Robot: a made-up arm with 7 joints.
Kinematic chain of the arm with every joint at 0, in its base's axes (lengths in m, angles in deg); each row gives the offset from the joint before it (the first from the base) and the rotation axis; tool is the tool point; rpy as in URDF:
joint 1: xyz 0 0 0.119 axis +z
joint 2: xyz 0 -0.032 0.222 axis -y
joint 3: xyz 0 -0.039 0.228 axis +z
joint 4: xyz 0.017 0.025 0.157 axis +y
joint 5: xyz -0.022 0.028 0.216 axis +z
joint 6: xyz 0 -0.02 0.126 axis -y
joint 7: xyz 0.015 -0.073 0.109 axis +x
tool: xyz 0 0 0 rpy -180 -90 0
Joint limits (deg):
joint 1: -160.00..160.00
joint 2: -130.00..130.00
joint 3: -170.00..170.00
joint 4: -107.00..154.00
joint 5: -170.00..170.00
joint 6: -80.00..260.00
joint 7: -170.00..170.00
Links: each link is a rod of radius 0.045 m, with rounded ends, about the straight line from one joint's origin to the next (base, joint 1, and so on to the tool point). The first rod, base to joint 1, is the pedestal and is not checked.
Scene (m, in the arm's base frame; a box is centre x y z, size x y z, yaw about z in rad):
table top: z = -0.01
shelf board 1: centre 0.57 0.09 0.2 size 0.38 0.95 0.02 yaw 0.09
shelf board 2: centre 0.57 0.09 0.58 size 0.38 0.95 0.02 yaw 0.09
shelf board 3: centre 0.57 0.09 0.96 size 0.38 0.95 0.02 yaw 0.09
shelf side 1: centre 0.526 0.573 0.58 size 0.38 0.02 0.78 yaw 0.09
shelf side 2: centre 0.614 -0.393 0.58 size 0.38 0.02 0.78 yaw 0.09
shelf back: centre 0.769 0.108 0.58 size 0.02 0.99 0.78 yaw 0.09
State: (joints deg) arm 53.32 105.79 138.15 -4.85 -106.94 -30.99 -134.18
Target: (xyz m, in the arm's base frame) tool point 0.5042 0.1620 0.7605
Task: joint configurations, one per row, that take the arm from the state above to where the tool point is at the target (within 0.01 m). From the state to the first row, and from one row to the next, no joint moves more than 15 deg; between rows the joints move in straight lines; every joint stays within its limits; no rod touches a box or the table.
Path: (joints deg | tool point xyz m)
1: 54.50 92.02 142.97 -18.18 -106.72 -33.18 -134.18 | -0.2549 -0.7440 0.5004
2: 55.69 78.25 147.79 -31.51 -106.50 -35.36 -134.18 | -0.1395 -0.6406 0.7372
3: 56.87 64.48 152.61 -44.84 -106.29 -37.55 -134.18 | -0.0065 -0.4603 0.8918
4: 58.05 50.71 157.44 -58.17 -106.07 -39.73 -134.18 | 0.1183 -0.2410 0.9427
5: 59.24 36.94 162.26 -71.51 -105.85 -41.92 -134.18 | 0.2117 -0.0273 0.8909
6: 60.42 23.18 167.08 -84.84 -105.63 -44.11 -134.18 | 0.2587 0.1398 0.7605
7: 59.53 12.23 159.61 -76.81 -107.52 -38.30 -134.18 | 0.3490 0.1541 0.7657
8: 58.64 1.28 152.14 -68.79 -109.41 -32.49 -134.18 | 0.4323 0.1598 0.7639
9: 57.76 -9.66 144.67 -60.77 -111.30 -26.68 -134.18 | 0.5042 0.1620 0.7605

